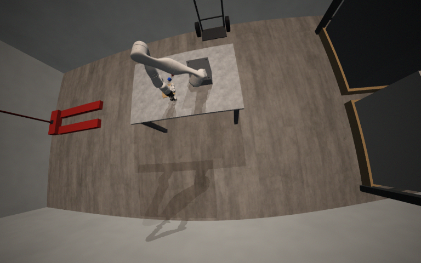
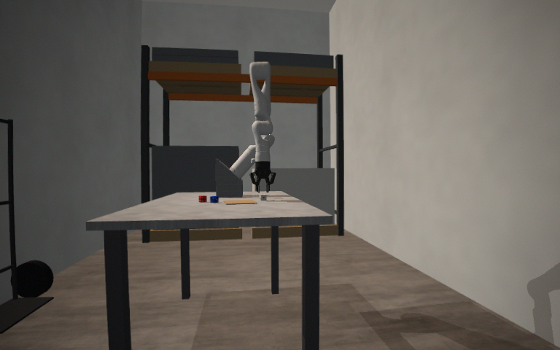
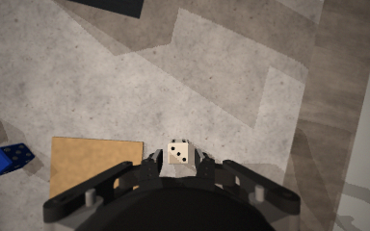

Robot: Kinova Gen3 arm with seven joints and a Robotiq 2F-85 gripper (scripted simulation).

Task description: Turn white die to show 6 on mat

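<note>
Now: hand 40 mm above the white die. From my hand the other things lie so: tan mat: 130 mm to the right, 60 mm ahead, 50 mm below; then red die: 300 mm to the right, 40 mm below, 20 mm behind; then blue die: 240 mm to the right, 40 mm below, 30 mm ahead.
</note>
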